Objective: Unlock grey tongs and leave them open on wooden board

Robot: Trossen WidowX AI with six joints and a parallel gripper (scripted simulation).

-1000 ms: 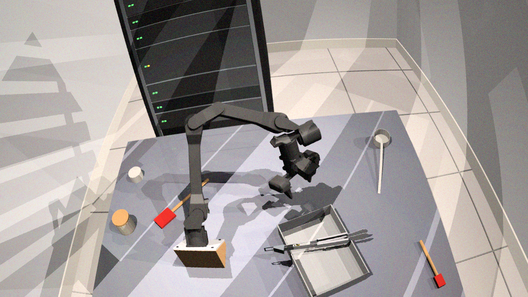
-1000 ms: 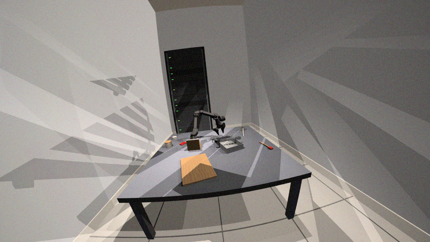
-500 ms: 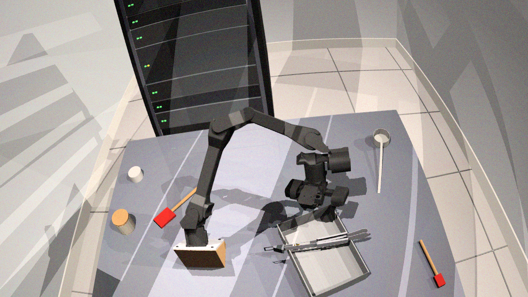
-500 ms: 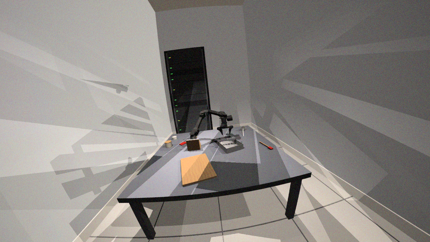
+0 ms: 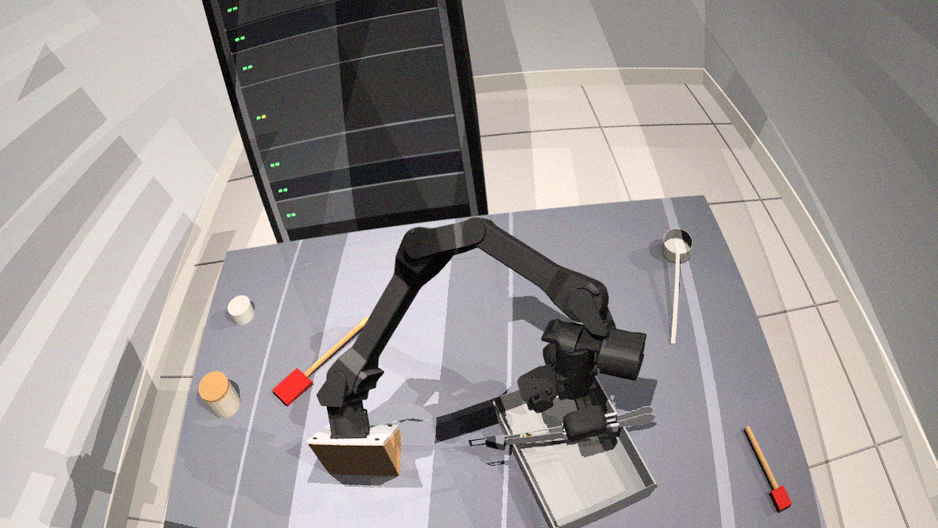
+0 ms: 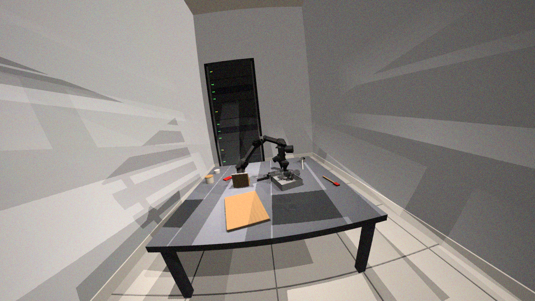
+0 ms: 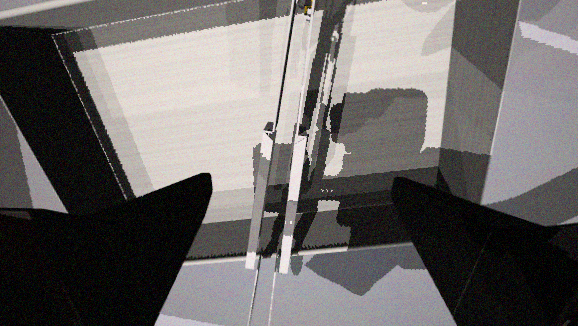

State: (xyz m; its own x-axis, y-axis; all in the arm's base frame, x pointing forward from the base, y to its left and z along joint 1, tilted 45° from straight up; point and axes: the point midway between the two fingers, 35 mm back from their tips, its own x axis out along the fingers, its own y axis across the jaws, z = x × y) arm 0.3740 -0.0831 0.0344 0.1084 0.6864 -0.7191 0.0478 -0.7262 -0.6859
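Now: gripper tip 70 mm above the roasting tin and 30 mm to the left of it. The rest, counted from my gripper tip: tan-topped can 700 mm behind, 190 mm to the left, 60 mm below; then wooden board 360 mm behind, 340 mm to the right, 90 mm below; then white cylinder 680 mm behind, 460 mm to the left, 80 mm below.
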